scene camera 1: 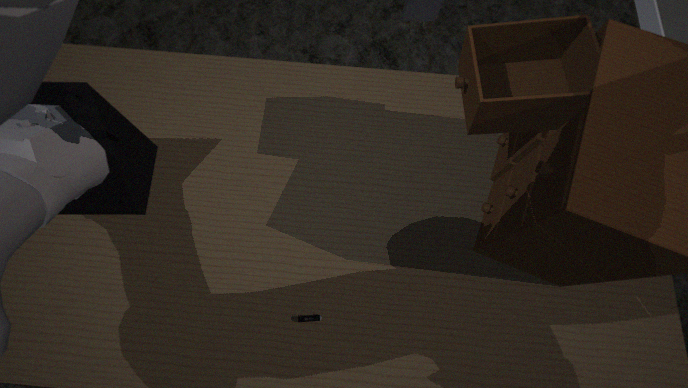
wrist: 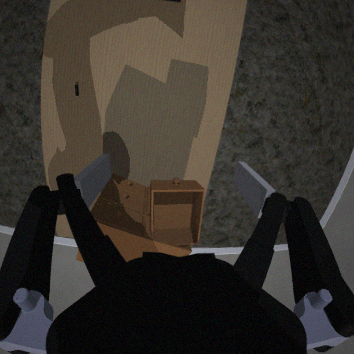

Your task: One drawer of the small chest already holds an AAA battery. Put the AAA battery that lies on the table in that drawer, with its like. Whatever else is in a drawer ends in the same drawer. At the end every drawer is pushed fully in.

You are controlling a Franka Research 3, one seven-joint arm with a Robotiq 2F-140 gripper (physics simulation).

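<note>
The AAA battery [scene camera 1: 307,318] [wrist: 77,89] is small and dark and lies on its side on the table [scene camera 1: 225,250] [wrist: 135,45]. The small brown wooden chest [scene camera 1: 625,135] [wrist: 131,242] stands at the right in the scene view. One upper drawer [scene camera 1: 530,115] [wrist: 165,185] is pulled far out, and no battery shows on the visible part of its floor. Other drawer fronts with round knobs lie in shadow below it; I cannot tell whether one stands slightly out. My gripper [wrist: 173,168] is wide open and empty, high above the chest, with the open drawer seen between its fingers.
The white robot arm [scene camera 1: 60,170] and its black base plate [scene camera 1: 130,170] are at the left in the scene view. The open drawer juts out near the table's far edge. Dark floor [scene camera 1: 250,30] [wrist: 285,90] shows beyond the table. Shadows cross the table and the chest front.
</note>
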